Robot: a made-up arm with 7 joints. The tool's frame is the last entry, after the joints.
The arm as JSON. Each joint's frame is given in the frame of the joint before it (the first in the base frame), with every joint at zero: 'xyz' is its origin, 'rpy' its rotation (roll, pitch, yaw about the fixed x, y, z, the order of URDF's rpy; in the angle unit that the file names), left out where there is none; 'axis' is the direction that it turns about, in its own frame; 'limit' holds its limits. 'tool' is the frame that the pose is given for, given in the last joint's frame.
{
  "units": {
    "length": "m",
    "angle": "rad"
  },
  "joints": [
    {
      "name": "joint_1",
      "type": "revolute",
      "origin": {
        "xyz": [
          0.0,
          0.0,
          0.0
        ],
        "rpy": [
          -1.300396,
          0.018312,
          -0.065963
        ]
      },
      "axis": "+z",
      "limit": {
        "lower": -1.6,
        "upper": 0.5
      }
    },
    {
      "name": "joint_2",
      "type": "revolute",
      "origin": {
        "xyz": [
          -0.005,
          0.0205,
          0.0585
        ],
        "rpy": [
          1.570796,
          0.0,
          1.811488
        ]
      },
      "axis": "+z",
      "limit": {
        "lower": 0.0,
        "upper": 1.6
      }
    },
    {
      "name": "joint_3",
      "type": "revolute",
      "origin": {
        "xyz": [
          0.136,
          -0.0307,
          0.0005
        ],
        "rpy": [
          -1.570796,
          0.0,
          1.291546
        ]
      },
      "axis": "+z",
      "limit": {
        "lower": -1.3,
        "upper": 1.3
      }
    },
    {
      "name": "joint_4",
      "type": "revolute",
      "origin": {
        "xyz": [
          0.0,
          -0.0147,
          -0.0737
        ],
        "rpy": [
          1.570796,
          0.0,
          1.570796
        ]
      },
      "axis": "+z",
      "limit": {
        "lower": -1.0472,
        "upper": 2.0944
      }
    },
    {
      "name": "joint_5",
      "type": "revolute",
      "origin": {
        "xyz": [
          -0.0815,
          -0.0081,
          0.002
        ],
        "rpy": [
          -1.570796,
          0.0,
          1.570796
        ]
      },
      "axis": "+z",
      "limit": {
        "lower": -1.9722,
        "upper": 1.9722
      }
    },
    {
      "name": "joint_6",
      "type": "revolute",
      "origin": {
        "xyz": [
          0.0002,
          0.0,
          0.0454
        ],
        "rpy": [
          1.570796,
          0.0,
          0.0
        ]
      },
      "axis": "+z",
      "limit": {
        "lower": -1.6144,
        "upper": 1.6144
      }
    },
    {
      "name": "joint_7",
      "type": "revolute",
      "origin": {
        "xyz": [
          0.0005,
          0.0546,
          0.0
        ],
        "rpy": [
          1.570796,
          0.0,
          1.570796
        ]
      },
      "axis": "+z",
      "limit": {
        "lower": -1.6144,
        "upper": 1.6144
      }
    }
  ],
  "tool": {
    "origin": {
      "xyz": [
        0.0,
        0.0,
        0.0
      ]
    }
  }
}
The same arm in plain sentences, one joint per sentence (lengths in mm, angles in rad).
The arm has seven revolute joints in a row. What follows holds with every joint at zero, and every direction is one of the base frame's.
The first joint is mounted at the same point as the base frame's origin and rotates about the direction (0.068403, 0.961235, 0.26711), from -1.6 to 0.5 rad.
The second joint is mounted 1 mm along -x and 62.1 mm along +y and 4 mm along -z from the first joint and rotates about the direction (0.968889, -0.0002, -0.247497), from 0 to 1.6 rad.
The third joint is mounted 34 mm along -x and 8 mm along +y and 135 mm along -z from the second joint and rotates about the direction (0.247497, -0.0001, 0.968889), from -1.3 to 1.3 rad.
The fourth joint is mounted 4 mm along -x and 75 mm along -z from the third joint and rotates about the direction (0.0002, 1, 0), from -1.0472 to 2.0944 rad.
The fifth joint is mounted 77 mm along +x and 2 mm along +y and 28 mm along -z from the fourth joint and rotates about the direction (0.968889, -0.0002, -0.247497), from -1.9722 to 1.9722 rad.
The sixth joint is mounted 44 mm along +x and 11 mm along -z from the fifth joint and rotates about the direction (0.0002, 1, 0), from -1.6144 to 1.6144 rad.
The seventh joint is mounted 53 mm along +x and 13 mm along -z from the sixth joint and rotates about the direction (0.247497, -0.0001, 0.968889), from -1.6144 to 1.6144 rad.
The tool frame, which is the frame that the pose is given for, is mounted at the same point as the seventh joint; its axes are the base frame's turned by roll 0, pitch 0.2501 and yaw -0.0002 rad (as in URDF: about the fixed x, then y, then z).

